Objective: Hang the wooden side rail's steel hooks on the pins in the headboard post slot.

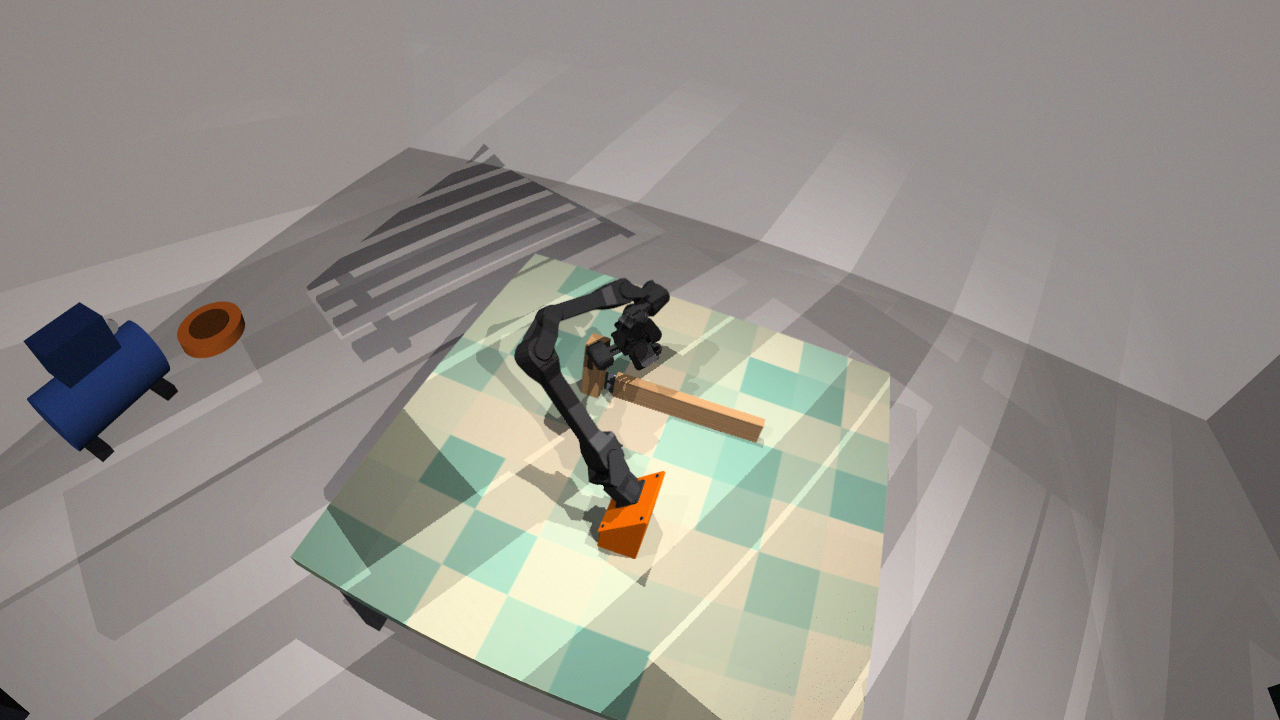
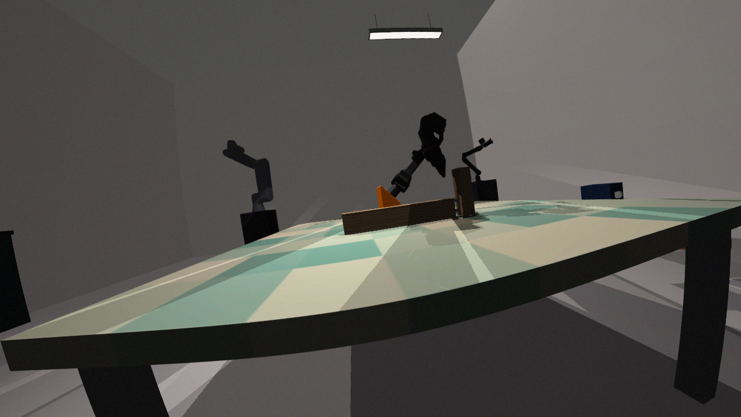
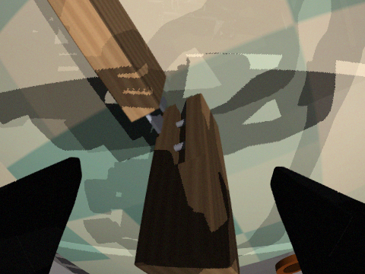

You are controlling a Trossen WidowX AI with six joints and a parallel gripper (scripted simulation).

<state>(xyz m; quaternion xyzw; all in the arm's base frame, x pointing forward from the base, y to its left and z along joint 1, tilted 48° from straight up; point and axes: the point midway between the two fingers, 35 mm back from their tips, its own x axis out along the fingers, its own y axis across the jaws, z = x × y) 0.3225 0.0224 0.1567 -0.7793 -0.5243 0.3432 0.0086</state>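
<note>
Right now the headboard post is 3 cm ahead of my gripper tip, 6 cm to the left of it and 7 cm below it.
</note>
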